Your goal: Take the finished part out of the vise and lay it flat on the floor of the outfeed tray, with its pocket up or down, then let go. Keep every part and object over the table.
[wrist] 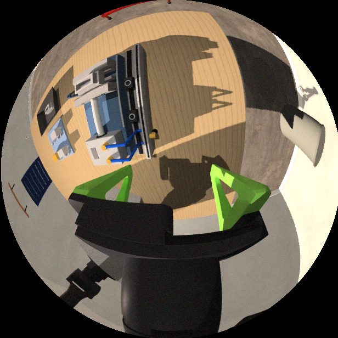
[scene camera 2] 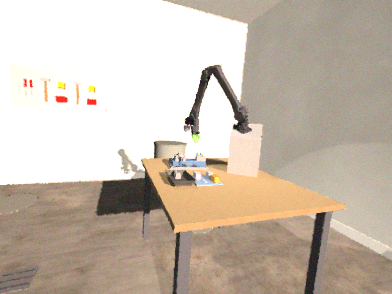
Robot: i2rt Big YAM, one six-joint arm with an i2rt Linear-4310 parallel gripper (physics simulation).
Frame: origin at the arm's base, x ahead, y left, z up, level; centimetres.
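Seen in the pictures: gripper, fingertip midpoint: (scene camera 2: 195, 142); arm's base at its link origin: (scene camera 2: 242, 129).
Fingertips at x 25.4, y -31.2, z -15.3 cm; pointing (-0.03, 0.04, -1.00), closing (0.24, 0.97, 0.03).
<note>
Offsets run from my fingertips to a thing's top centre. Level surfaces: height alone.
My gripper (scene camera 2: 195, 138) (wrist: 171, 168) is open with nothing between its green fingers, high above the table and off the hose end of the vise. The blue vise @(dx +10.8, dy +13.4, dz -8.2 cm) (scene camera 2: 192, 163) (wrist: 117, 112) lies upper left of the fingers in the wrist view. Light grey blocks stand at its far end (wrist: 94, 80); the finished part cannot be clearly told from the grey jaws there. A dark tray (scene camera 2: 184, 181) (wrist: 46, 124), which looks like the outfeed tray, lies beyond the vise, with a small grey piece @(dx +29.1, dy +42.4, dz -13.4 cm) (scene camera 2: 177, 174) (wrist: 48, 107) in it.
A light blue plate @(dx +12.7, dy +48.7, dz -17.3 cm) (scene camera 2: 207, 183) (wrist: 66, 148) with pale pieces and a yellow piece @(dx +7.9, dy +53.6, dz -13.7 cm) (scene camera 2: 215, 178) (wrist: 55, 157) lies beside the dark tray. Two blue hoses (wrist: 122, 146) rise over the vise's near end. The arm stands on a pale pedestal (scene camera 2: 244, 152) at the table @(dz -18.1 cm) (scene camera 2: 250, 200).
</note>
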